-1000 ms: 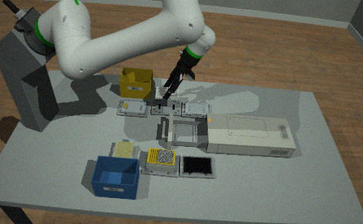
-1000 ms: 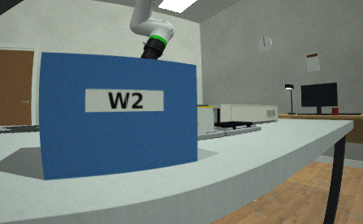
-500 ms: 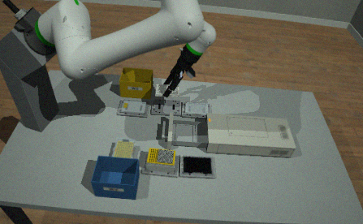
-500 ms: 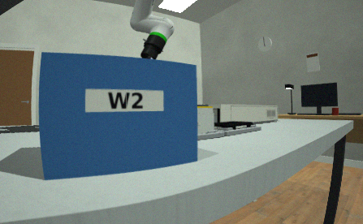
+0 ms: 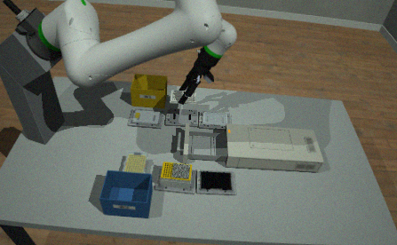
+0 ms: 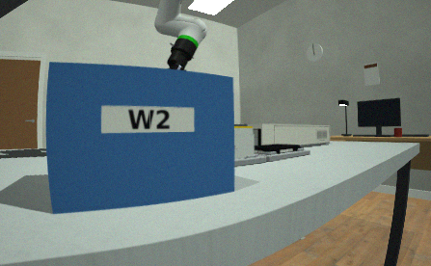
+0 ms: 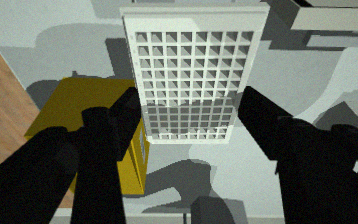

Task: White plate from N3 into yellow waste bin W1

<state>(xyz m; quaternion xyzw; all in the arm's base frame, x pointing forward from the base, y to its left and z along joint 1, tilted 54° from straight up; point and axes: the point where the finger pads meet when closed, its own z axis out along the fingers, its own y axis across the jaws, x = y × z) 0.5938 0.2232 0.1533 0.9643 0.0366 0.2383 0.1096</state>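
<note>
The yellow waste bin W1 is 190 mm behind my hand, 130 mm to the left of it and 130 mm below it. The rest, counted from my hand: drawer 200 mm to the right, 130 mm below, 130 mm ahead; then white plate 20 mm below; then beige instrument box 280 mm ahead, 200 mm to the right, 130 mm below.
</note>
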